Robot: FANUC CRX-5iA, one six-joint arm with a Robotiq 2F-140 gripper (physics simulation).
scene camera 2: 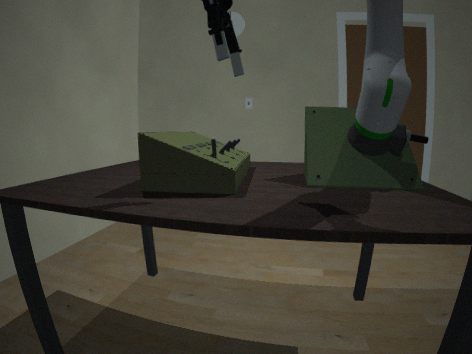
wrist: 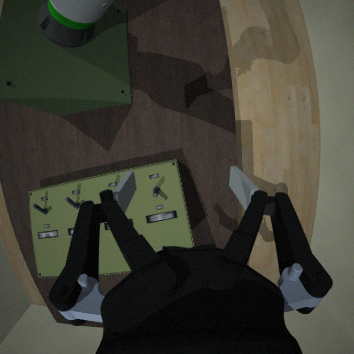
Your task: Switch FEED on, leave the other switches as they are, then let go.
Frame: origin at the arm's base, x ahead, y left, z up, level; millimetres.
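Seen in the pictures: gripper, fingertip midpoint: [scene camera 2: 232, 67] [wrist: 182, 177]; arm's base, origin of the base link: [scene camera 2: 369, 138] [wrist: 65, 22].
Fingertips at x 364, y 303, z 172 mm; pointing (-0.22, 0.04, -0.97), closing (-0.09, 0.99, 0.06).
Note:
Pixels of each thing's top centre, then the offset from my fingertips to it. Level surfaces: height alone.
- FEED lever, middle of its top: [wrist: 154, 194] [scene camera 2: 213, 138] 177 mm down, 75 mm ahead, 47 mm right
- BRAKE lever, middle of its top: [wrist: 34, 210] 186 mm down, 146 mm ahead, 400 mm right
- dark table, its level: 313 mm down
The switch box [scene camera 2: 187, 162] [wrist: 115, 255] stands on the table with a sloped olive face and a row of levers. The FEED lever [scene camera 2: 214, 148] [wrist: 157, 191] is the rightmost in the wrist view; its label [wrist: 161, 216] is too blurred to read. In the scene view it stands nearly upright, while the other levers [scene camera 2: 230, 145] lean towards the low edge of the face. Two of those, the PUMP lever [wrist: 73, 202] and the BRAKE lever [wrist: 42, 209], show in the wrist view; the left finger covers the VENT lever. My gripper [scene camera 2: 230, 61] [wrist: 182, 177] is open and empty, high above the box, touching no lever.
A large green block [scene camera 2: 327, 150] [wrist: 65, 75] carries the arm's base [scene camera 2: 372, 142] [wrist: 67, 30], to the right of the box in the scene view. The dark table [scene camera 2: 280, 215] [wrist: 165, 130] has its edge beside the box. A wall and a door [scene camera 2: 415, 75] stand behind.

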